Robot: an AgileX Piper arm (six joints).
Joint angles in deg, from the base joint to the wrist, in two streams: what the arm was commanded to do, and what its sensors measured. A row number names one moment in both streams.
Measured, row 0:
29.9 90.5 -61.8 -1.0 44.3 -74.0
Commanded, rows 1 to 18:
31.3 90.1 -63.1 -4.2 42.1 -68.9
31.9 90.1 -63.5 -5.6 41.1 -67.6
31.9 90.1 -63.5 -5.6 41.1 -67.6
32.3 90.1 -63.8 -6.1 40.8 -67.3
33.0 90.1 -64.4 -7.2 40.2 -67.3
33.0 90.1 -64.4 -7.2 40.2 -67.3
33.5 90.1 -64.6 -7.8 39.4 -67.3
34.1 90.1 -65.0 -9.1 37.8 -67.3
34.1 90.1 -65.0 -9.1 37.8 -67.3
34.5 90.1 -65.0 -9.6 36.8 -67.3
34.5 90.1 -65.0 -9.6 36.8 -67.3
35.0 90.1 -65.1 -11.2 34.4 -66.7
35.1 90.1 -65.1 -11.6 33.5 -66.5
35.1 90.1 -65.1 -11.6 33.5 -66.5
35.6 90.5 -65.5 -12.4 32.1 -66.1
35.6 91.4 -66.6 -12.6 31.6 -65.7
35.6 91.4 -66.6 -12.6 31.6 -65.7
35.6 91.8 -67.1 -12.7 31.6 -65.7
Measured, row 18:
35.5 91.1 -66.2 -12.0 32.1 -66.3
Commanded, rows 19 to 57:
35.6 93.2 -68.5 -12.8 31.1 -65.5
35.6 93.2 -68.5 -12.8 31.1 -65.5
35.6 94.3 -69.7 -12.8 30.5 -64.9
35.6 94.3 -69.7 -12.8 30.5 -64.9
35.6 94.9 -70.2 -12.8 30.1 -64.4
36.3 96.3 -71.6 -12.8 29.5 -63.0
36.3 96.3 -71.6 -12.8 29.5 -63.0
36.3 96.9 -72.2 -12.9 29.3 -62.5
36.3 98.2 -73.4 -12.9 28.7 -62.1
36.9 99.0 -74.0 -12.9 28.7 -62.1
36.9 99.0 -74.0 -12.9 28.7 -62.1
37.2 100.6 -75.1 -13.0 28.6 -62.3
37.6 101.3 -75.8 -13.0 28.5 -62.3
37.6 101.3 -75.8 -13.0 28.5 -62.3
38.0 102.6 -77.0 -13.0 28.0 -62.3
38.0 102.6 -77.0 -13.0 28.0 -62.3
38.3 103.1 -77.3 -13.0 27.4 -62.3
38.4 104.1 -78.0 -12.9 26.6 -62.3
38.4 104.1 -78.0 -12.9 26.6 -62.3
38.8 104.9 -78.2 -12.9 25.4 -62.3
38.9 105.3 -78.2 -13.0 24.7 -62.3
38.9 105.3 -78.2 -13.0 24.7 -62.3
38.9 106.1 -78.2 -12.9 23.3 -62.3
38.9 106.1 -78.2 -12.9 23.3 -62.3
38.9 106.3 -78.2 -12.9 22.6 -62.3
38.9 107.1 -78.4 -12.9 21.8 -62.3
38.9 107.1 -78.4 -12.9 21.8 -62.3
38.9 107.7 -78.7 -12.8 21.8 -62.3
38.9 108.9 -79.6 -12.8 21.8 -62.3
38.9 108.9 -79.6 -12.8 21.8 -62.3
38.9 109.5 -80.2 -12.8 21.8 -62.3
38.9 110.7 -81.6 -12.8 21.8 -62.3
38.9 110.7 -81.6 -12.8 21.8 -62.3
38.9 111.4 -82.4 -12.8 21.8 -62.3
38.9 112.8 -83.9 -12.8 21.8 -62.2
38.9 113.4 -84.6 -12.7 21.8 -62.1
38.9 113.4 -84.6 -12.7 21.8 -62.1
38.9 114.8 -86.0 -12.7 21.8 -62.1
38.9 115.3 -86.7 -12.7 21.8 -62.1
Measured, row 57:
38.7 114.6 -85.3 -12.8 21.9 -62.6
